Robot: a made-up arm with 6 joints.
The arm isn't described. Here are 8 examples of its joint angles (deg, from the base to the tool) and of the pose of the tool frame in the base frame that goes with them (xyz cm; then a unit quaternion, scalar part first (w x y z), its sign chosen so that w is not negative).
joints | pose
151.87 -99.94 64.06 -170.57 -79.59 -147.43 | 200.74 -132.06 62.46 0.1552 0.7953 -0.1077 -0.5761
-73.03 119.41 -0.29 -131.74 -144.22 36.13 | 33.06 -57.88 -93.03 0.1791 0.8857 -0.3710 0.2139
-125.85 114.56 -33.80 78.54 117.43 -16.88 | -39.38 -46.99 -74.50 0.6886 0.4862 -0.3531 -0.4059
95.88 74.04 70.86 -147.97 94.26 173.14 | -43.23 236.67 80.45 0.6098 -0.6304 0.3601 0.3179
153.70 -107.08 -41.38 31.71 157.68 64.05 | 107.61 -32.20 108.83 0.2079 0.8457 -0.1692 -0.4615
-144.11 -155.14 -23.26 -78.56 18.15 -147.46 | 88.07 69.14 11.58 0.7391 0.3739 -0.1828 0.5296
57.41 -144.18 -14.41 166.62 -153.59 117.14 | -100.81 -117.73 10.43 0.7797 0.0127 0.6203 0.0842
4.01 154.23 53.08 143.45 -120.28 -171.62 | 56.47 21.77 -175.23 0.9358 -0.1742 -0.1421 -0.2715
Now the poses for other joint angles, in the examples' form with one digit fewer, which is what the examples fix.
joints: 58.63 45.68 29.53 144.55 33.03 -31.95
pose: 90.8 183.6 144.9 0.268 -0.686 -0.309 0.601
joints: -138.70 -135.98 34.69 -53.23 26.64 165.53
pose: 139.4 140.1 -15.3 0.728 0.447 0.330 0.403
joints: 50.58 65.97 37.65 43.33 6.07 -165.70
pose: 157.8 166.6 83.6 0.489 0.723 0.486 0.049
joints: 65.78 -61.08 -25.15 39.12 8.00 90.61
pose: -7.8 -59.1 197.8 0.489 -0.610 -0.621 -0.050
